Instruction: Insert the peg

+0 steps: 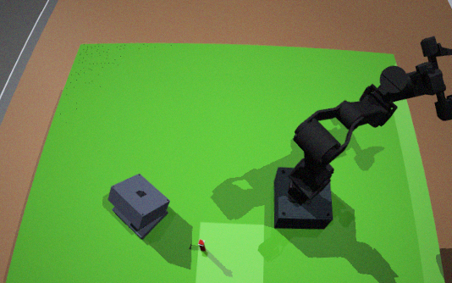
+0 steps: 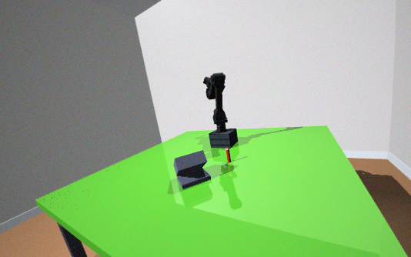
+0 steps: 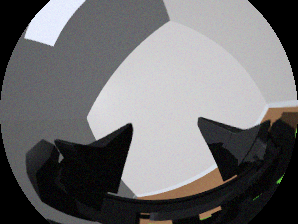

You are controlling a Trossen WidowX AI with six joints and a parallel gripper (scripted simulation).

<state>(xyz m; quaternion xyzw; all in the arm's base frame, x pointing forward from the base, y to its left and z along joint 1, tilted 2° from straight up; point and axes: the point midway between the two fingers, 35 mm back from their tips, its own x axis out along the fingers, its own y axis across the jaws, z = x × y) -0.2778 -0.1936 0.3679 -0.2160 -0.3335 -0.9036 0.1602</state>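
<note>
Now: the red peg 560 mm ahead of my gripper tip, 370 mm to the left of it and 430 mm below it. Also, from my gripper tip: grey sloped panel 760 mm ahead, 290 mm to the left, 410 mm below.
</note>
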